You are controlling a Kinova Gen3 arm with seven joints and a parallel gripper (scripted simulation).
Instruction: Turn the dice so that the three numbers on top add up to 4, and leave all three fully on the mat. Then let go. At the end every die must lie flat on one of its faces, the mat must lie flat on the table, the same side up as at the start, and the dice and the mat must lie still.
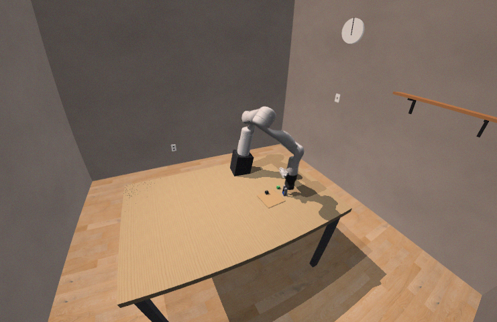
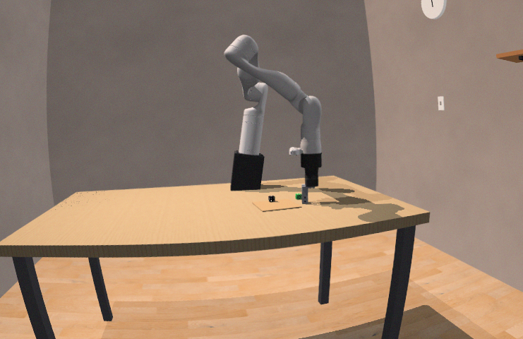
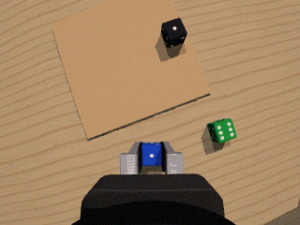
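Now: the tan mat 20 mm behind my hand, 110 mm to the right of it and 20 mm below it. The rest, counted from my hand: black die 70 mm behind, 100 mm to the right; then blue die 10 mm below; then green die 70 mm behind, 10 mm to the left, 10 mm below.
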